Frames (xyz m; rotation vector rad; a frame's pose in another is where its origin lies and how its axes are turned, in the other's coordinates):
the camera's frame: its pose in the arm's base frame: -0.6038 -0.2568 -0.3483 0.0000 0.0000 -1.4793
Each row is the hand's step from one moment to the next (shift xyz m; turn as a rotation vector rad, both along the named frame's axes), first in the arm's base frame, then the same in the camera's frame.
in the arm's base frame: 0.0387 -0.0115 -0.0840 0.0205 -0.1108 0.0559
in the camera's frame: 0.0150 0.0375 -0.0840 0.1122 0.0103 0.0559
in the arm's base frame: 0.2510 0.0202 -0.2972 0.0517 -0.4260 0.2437
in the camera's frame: 0.0028 0.2518 -0.2972 0.4289 0.0126 0.2437
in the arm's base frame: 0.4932 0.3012 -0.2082 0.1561 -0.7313 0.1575
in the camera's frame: -0.2549 0.5187 -0.2082 0.7425 0.0886 0.1575
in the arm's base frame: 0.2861 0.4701 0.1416 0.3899 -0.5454 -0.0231
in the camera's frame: -0.4420 0.3279 0.1416 0.5787 0.3384 -0.0231
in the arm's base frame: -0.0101 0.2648 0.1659 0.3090 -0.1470 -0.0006
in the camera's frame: -0.2646 0.0141 0.1659 0.1746 0.2943 -0.0006
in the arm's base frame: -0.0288 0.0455 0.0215 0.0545 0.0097 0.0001
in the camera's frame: -0.0479 -0.0245 0.0215 -0.0047 0.0552 0.0001
